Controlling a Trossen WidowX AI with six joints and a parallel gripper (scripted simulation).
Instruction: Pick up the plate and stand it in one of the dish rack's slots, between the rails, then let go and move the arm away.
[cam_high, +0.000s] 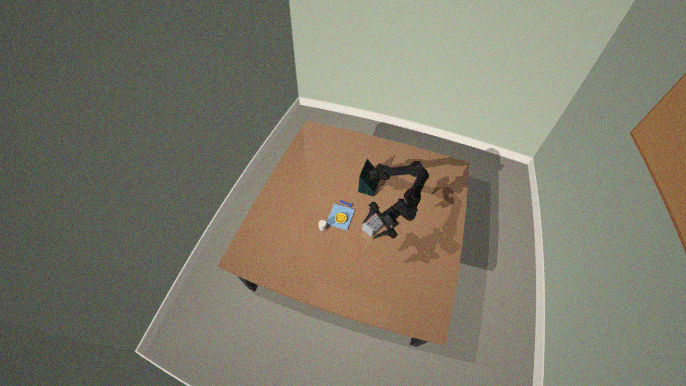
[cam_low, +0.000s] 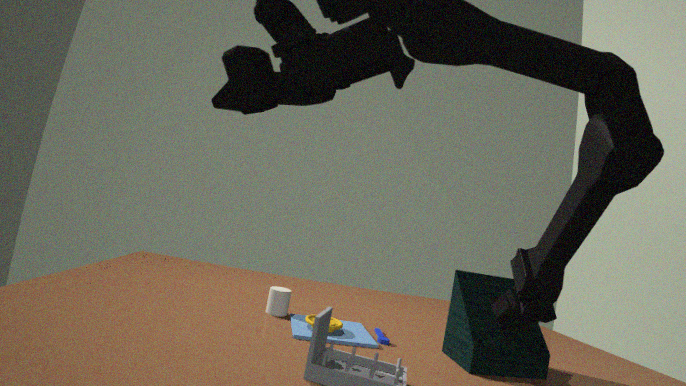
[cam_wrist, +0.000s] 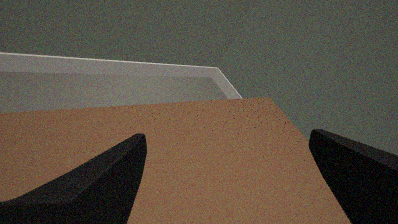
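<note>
Now: gripper tip 310 mm above the yellow plate, 210 mm past it and 190 mm to the left of it. From my gripper tip the other things lie so: white cup: 300 mm below, 270 mm to the right, 130 mm behind; then light-blue pad: 330 mm below, 230 mm behind, 190 mm to the right; then grey dish rack: 310 mm below, 220 mm behind, 10 mm to the left.
</note>
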